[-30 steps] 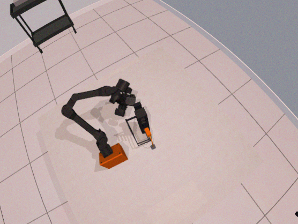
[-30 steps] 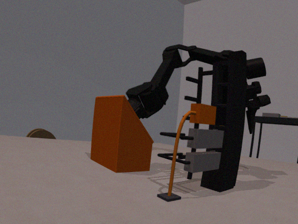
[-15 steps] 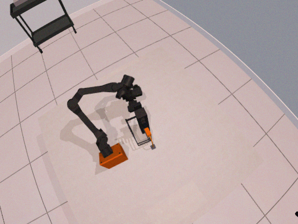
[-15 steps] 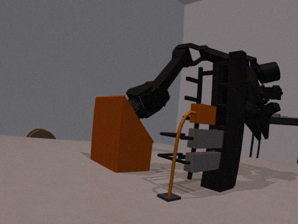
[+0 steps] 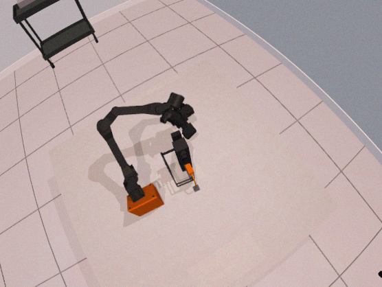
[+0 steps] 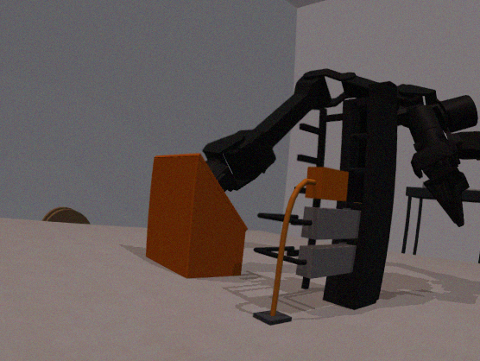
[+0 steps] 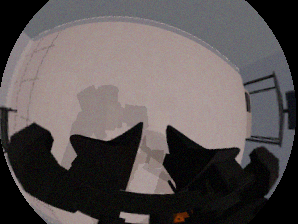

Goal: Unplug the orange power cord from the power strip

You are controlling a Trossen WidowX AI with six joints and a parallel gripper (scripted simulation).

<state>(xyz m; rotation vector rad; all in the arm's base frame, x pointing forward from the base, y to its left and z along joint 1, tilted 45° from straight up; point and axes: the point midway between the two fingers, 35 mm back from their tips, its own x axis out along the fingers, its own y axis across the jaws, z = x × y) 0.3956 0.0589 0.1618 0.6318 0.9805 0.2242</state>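
My gripper tip is 14 cm past the orange plug, 17 cm to the left of it and 4 cm below it. Round my gripper tip: grey block (16 cm behind, 25 cm to the right, 11 cm below).
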